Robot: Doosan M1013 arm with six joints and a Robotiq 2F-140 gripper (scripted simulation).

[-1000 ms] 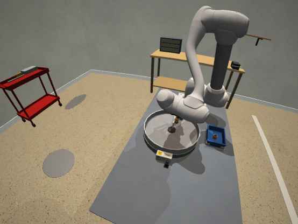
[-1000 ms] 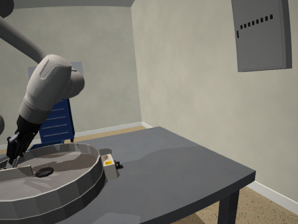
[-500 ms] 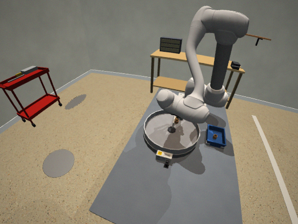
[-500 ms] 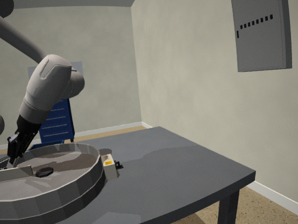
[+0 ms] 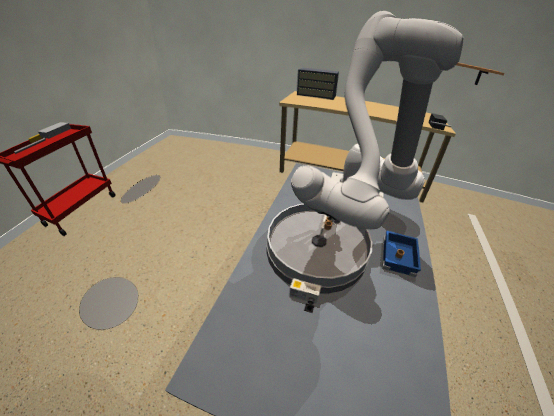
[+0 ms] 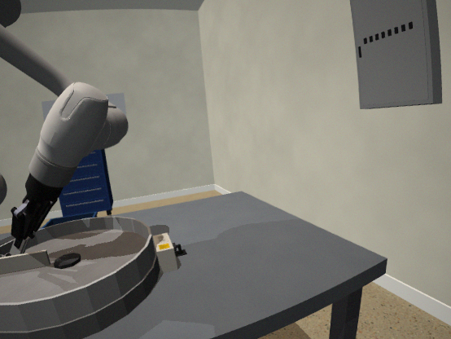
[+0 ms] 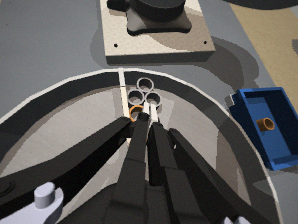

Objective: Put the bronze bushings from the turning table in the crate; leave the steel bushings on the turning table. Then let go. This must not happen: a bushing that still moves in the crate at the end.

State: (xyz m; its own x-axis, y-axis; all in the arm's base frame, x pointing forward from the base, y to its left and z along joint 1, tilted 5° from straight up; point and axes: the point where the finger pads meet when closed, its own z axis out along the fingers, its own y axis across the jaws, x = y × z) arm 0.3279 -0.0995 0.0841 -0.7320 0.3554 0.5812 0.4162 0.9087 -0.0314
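Right now the blue crate is 50 mm ahead of my hand, 330 mm to the left of it and 80 mm below it. Also, from my hand: round grey turning table (110 mm ahead, 30 mm to the right, 50 mm below).
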